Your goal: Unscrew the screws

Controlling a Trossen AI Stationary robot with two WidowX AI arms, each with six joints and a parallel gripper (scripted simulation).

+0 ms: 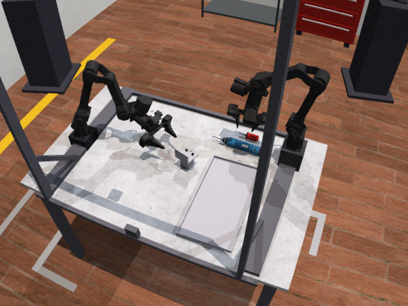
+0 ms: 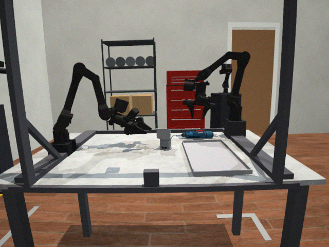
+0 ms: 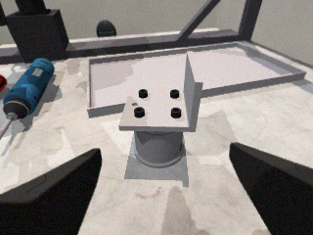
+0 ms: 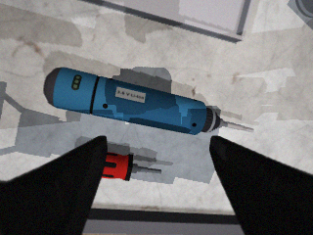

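Observation:
The joint module lies 11 cm to the right of my left hand, 7 cm below it and 5 cm behind it. Also, from my left hand: screwdriver bit: 21 cm to the right, 11 cm ahead, 8 cm below; grey bracket: 10 cm to the right, 5 cm behind, 3 cm below; shallow tray: 27 cm to the right, 22 cm behind, 9 cm below.

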